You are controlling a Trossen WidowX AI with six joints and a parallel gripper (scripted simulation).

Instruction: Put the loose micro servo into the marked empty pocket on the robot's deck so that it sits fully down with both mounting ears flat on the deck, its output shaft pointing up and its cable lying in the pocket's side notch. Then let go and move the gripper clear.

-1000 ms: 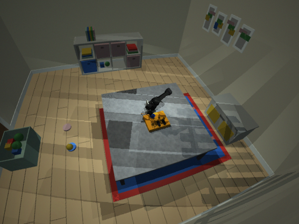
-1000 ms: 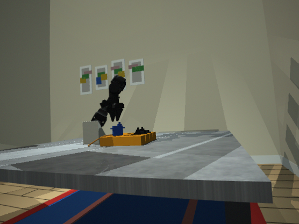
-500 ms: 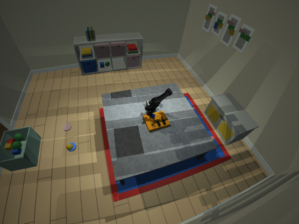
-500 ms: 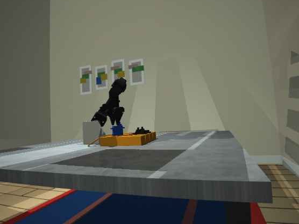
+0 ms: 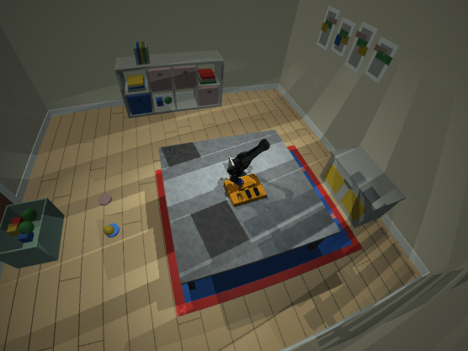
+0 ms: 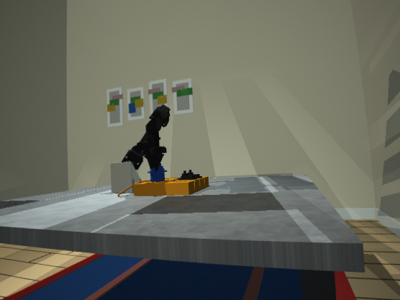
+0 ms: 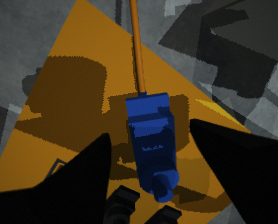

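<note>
Right now my gripper tip is 70 mm above the orange deck, 50 mm to the right of it and 30 mm short of it.
</note>
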